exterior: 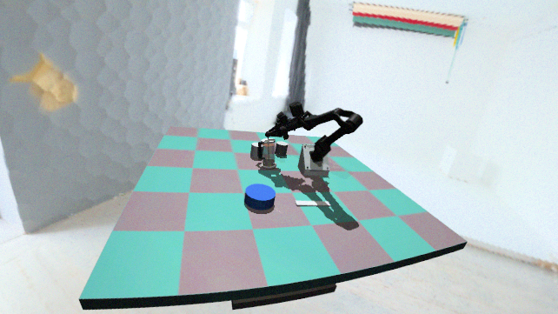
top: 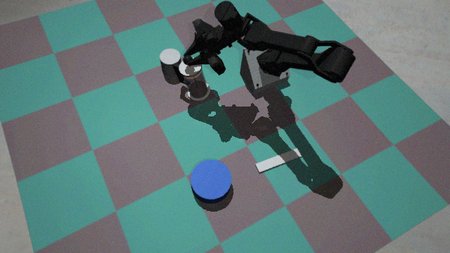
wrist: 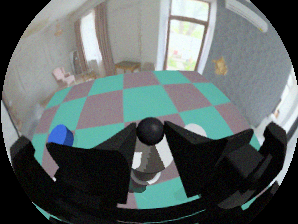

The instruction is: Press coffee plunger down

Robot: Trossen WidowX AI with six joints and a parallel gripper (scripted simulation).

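Now: the glass coffee press 90 mm below my gripper tip and 10 mm behind it.
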